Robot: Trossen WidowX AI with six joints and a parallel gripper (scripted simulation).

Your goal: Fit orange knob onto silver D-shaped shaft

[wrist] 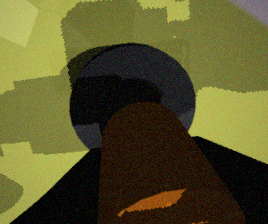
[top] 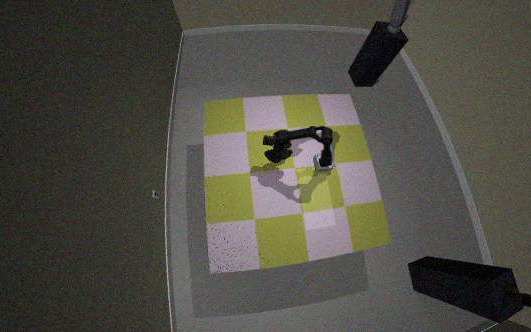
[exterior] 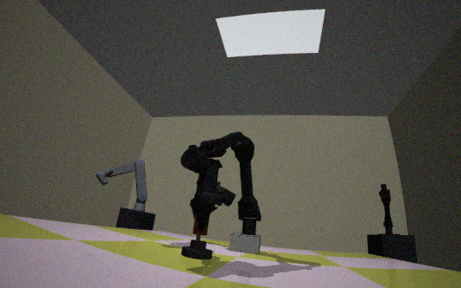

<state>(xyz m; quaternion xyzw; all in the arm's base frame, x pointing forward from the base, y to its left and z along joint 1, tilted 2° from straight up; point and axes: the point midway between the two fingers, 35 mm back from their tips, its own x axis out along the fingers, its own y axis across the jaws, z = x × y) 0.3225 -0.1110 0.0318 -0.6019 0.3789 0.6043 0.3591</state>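
My gripper tip is now 30 mm below the orange knob. Also, from my gripper tip: round dark pedestal 40 mm below.
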